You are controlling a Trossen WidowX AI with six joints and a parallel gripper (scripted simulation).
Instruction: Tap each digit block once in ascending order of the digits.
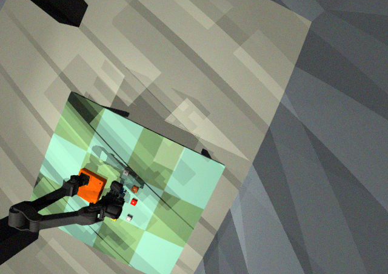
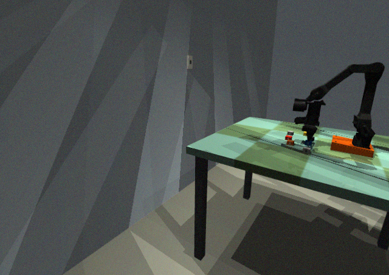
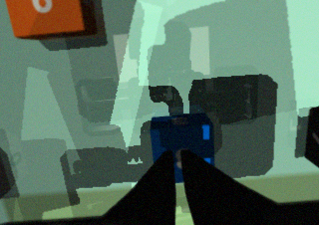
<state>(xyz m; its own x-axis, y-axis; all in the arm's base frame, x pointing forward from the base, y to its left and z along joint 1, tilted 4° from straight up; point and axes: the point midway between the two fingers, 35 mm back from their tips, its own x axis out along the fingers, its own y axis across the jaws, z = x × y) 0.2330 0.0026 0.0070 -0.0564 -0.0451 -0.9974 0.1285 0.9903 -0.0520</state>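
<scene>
My gripper tip is now 1 cm above the blue block. The rest, counted from my gripper tip: red block (10 cm ahead, 4 cm to the right, 1 cm below); orange block (9 cm ahead, 4 cm to the left, 1 cm below); black block (1 cm behind, 10 cm to the right, 1 cm below).
</scene>
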